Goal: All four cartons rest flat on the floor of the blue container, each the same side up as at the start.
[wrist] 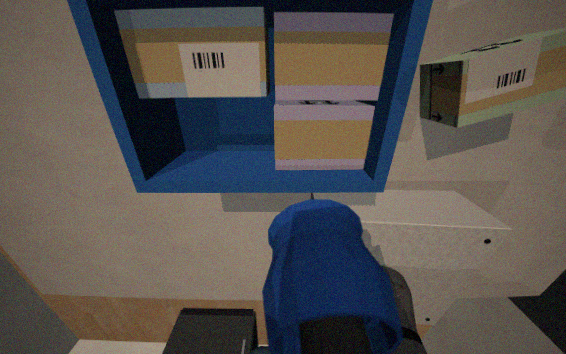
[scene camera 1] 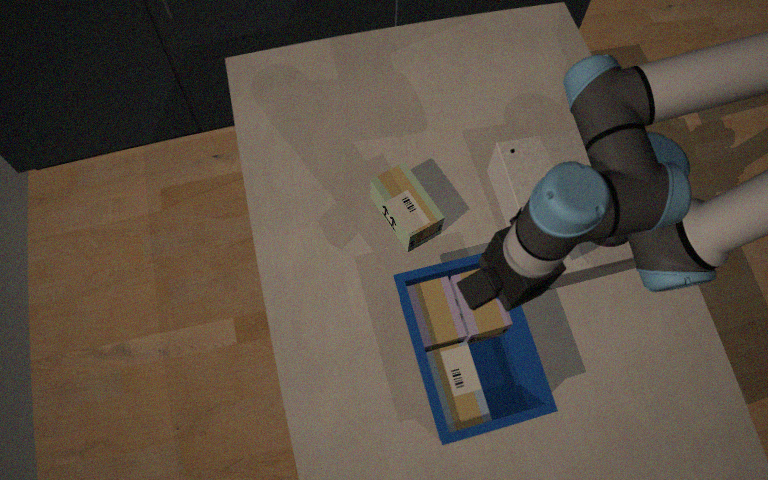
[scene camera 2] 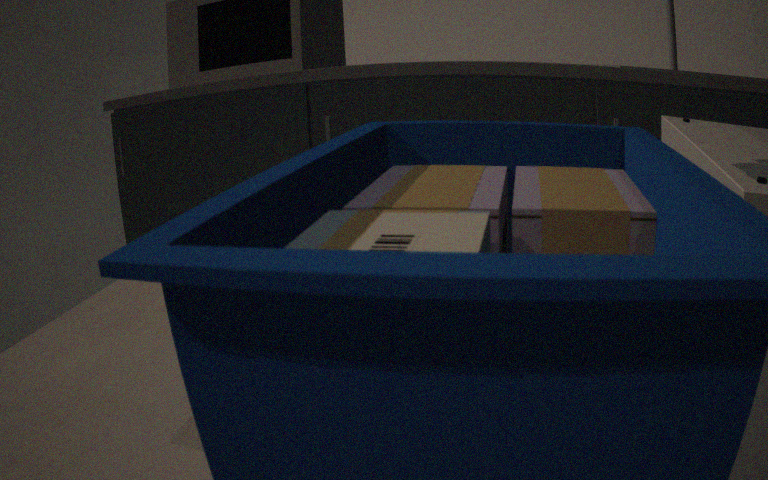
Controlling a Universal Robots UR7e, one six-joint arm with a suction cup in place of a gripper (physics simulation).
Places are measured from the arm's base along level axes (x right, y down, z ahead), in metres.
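Pixels of known places: hand, tool point: [wrist: 314,237].
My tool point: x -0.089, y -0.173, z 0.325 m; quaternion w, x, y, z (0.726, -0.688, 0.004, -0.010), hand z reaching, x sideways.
Note:
Behind a point stands the place of what it marks.
Two lilac-edged cartons lie side by side at one end of the blue container [scene camera 1: 424,362] {x -0.116, y -0.027, z 0.454 m} [scene camera 2: 396,266] {x -0.260, y -0.028, z 0.403 m} [wrist: 260,185] {x -0.136, y -0.028, z 0.274 m}: one [scene camera 1: 436,311] {x -0.039, y 0.001, z 0.390 m} [scene camera 2: 447,186] {x -0.049, y 0.001, z 0.385 m} [wrist: 332,65] {x -0.036, y 0.001, z 0.384 m} by the long wall, the other [scene camera 1: 487,319] {x -0.091, y 0.000, z 0.315 m} [scene camera 2: 583,189] {x -0.067, y 0.000, z 0.306 m} [wrist: 322,140] {x -0.054, y 0.000, z 0.307 m} beside it. A grey-blue-edged carton [scene camera 1: 461,379] {x -0.165, y 0.000, z 0.406 m} [scene camera 2: 421,226] {x -0.133, y 0.000, z 0.399 m} [wrist: 220,65] {x -0.150, y 0.000, z 0.405 m} with its label up lies at the other end. All three look level; their undersides are hidden. A green-edged carton [scene camera 1: 407,206] {x 0.172, y 0.015, z 0.342 m} [wrist: 500,75] {x 0.161, y 0.015, z 0.343 m} stands outside on the table, label up. My suction cup [wrist: 316,210] is above the container, holding nothing; the arm hides it in scene camera 1.
A white block [scene camera 1: 521,164] {x 0.149, y -0.014, z 0.107 m} [scene camera 2: 702,141] {x 0.080, y -0.010, z 0.143 m} [wrist: 430,245] {x 0.099, y -0.010, z 0.110 m} with small dark holes stands near the container, partly under the arm. The container's raised walls surround the three cartons. Dark cabinets [scene camera 1: 113,84] [scene camera 2: 226,152] stand beyond the table [scene camera 1: 317,339] {x 0.026, y 0.092, z 0.597 m}.

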